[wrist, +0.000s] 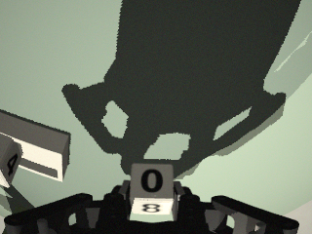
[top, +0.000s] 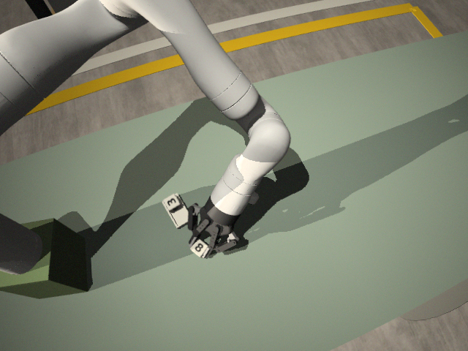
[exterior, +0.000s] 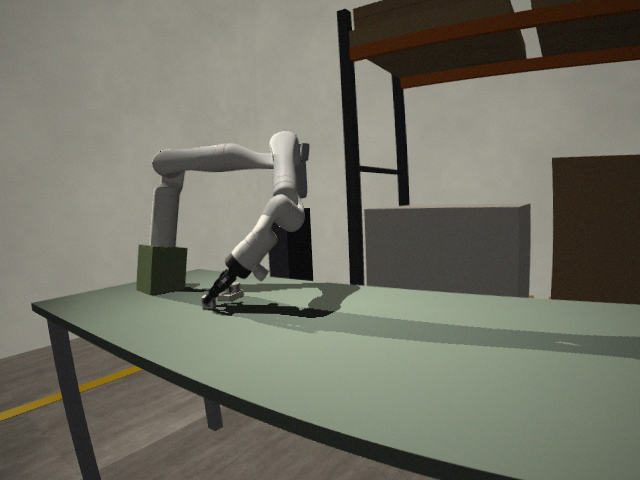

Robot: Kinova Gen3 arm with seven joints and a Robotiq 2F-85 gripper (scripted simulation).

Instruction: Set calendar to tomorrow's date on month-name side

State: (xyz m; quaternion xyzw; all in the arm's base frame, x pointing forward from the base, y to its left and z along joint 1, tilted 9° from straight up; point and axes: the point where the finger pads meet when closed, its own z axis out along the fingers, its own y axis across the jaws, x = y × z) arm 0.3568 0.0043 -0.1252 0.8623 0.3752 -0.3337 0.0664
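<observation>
The white cube is 1 cm below my hand. Round my hand: white tray (10 cm to the left, 5 cm behind, 2 cm below).
</observation>
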